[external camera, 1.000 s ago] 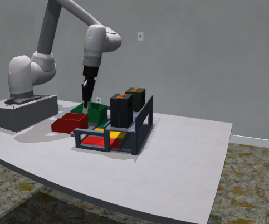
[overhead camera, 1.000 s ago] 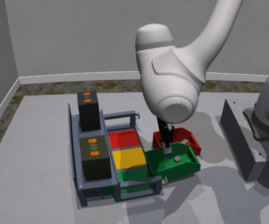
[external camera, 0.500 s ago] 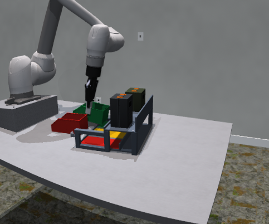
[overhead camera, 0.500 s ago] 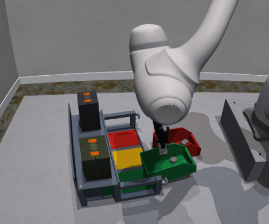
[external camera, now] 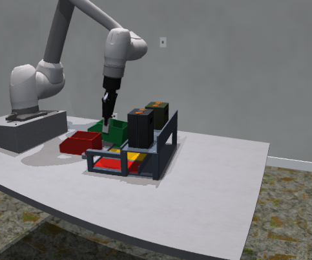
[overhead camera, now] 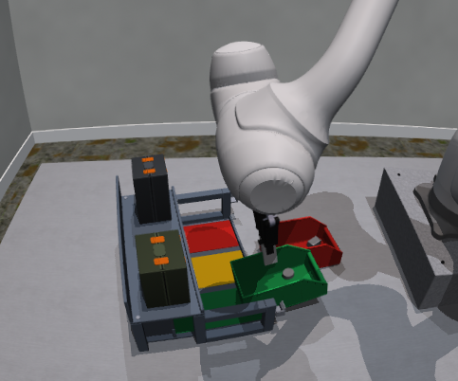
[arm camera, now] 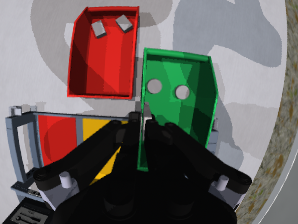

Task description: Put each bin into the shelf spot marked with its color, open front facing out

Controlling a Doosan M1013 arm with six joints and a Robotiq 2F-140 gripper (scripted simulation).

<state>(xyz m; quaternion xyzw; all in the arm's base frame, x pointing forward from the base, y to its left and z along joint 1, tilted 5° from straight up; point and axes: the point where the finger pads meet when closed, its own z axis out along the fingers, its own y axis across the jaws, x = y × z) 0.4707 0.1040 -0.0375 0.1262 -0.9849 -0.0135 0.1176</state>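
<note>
Right now the green bin is 20 mm behind my hand, 40 mm to the left of it and 40 mm below it. The rest, counted from my hand: red bin: 90 mm behind, 90 mm to the right, 70 mm below.
</note>
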